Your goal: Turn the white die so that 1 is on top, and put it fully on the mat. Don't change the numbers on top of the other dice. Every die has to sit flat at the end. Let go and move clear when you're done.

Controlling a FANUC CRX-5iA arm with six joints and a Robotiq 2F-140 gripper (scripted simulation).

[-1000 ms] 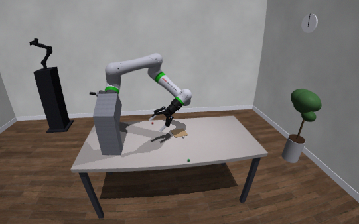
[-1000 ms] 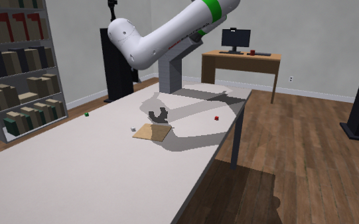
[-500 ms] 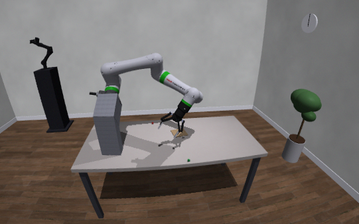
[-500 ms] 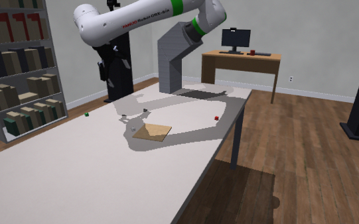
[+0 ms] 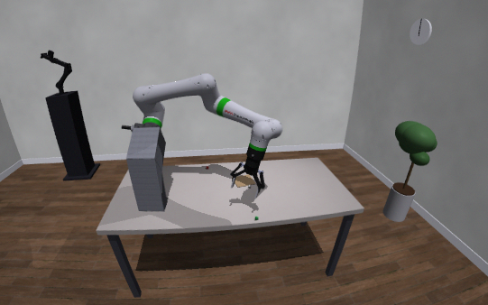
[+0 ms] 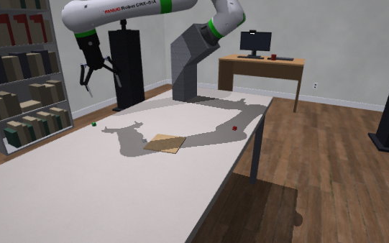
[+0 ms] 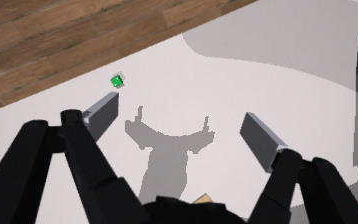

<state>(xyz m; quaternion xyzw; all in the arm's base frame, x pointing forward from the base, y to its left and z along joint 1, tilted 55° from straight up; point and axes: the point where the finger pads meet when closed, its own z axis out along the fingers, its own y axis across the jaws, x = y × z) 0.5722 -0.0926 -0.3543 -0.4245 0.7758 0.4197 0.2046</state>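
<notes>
Right now my hand is 70 mm short of the green die, 50 mm to the left of it and 170 mm above it. The rest, counted from my hand: white die (110 mm ahead, 290 mm to the left, 170 mm below); then red die (170 mm behind, 620 mm to the left, 170 mm below); then tan mat (80 mm ahead, 390 mm to the left, 180 mm below).
</notes>
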